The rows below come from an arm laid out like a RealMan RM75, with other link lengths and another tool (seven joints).
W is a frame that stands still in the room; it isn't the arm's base.
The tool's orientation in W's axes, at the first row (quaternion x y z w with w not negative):
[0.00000, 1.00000, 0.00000, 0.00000]
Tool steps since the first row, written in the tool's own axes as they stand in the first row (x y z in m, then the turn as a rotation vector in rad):
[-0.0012, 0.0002, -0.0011, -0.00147, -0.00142, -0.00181]
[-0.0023, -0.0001, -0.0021, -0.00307, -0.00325, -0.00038]
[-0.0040, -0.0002, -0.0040, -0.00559, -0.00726, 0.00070]
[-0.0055, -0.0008, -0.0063, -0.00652, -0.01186, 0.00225]
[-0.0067, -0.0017, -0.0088, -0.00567, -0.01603, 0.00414]
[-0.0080, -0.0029, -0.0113, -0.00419, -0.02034, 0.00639]
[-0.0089, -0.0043, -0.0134, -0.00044, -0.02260, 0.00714]
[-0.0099, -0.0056, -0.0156, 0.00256, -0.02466, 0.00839]
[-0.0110, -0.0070, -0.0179, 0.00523, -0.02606, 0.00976]
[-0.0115, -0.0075, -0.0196, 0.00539, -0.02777, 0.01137]
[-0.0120, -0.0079, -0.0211, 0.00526, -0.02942, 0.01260]
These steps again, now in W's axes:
[0.0012, 0.0002, 0.0011, 0.00147, -0.00142, 0.00181]
[0.0023, -0.0001, 0.0021, 0.00307, -0.00325, 0.00038]
[0.0040, -0.0002, 0.0040, 0.00559, -0.00726, -0.00070]
[0.0055, -0.0008, 0.0063, 0.00652, -0.01186, -0.00225]
[0.0067, -0.0017, 0.0088, 0.00567, -0.01603, -0.00414]
[0.0080, -0.0029, 0.0113, 0.00419, -0.02034, -0.00639]
[0.0089, -0.0043, 0.0134, 0.00044, -0.02260, -0.00714]
[0.0099, -0.0056, 0.0156, -0.00256, -0.02466, -0.00839]
[0.0110, -0.0070, 0.0179, -0.00523, -0.02606, -0.00976]
[0.0115, -0.0075, 0.0196, -0.00539, -0.02777, -0.01137]
[0.0120, -0.0079, 0.0211, -0.00526, -0.02942, -0.01260]

